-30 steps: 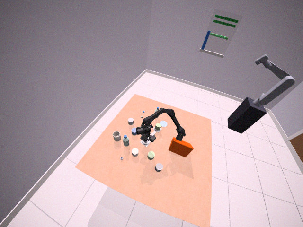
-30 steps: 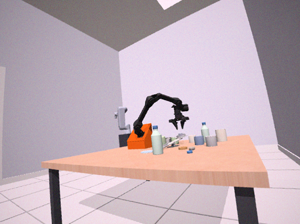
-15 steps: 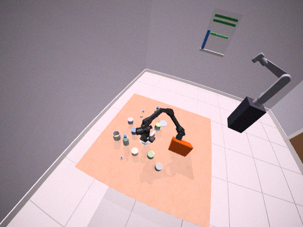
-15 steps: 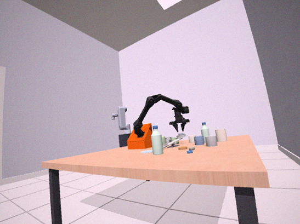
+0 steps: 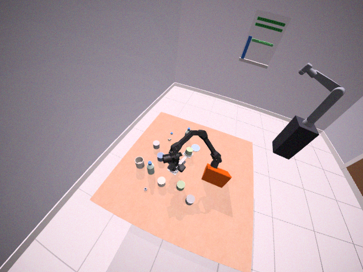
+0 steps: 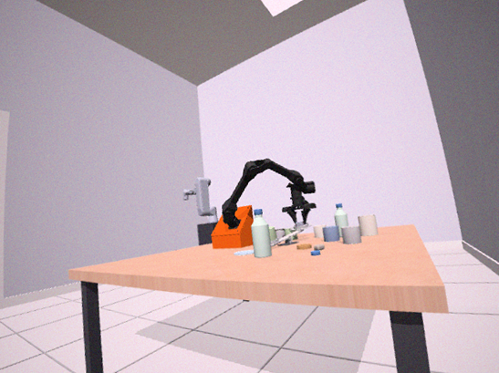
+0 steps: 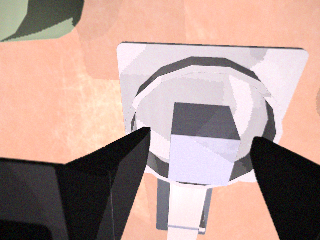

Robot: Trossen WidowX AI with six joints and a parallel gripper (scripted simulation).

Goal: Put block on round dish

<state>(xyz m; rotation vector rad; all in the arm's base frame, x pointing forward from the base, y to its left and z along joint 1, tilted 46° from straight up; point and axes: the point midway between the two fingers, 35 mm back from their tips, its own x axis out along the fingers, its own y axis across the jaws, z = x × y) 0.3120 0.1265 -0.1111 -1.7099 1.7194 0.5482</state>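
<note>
Now: the flat white round dish 380 mm to the right of my gripper tip, 80 mm below it and 70 mm behind it. The rest, counted from my gripper tip: pale green cup: 120 mm behind, 110 mm to the left, 50 mm below; then blue cup: 170 mm ahead, 70 mm to the right, 50 mm below; then grey balance: 120 mm to the right, 50 mm below, 10 mm behind.
</note>
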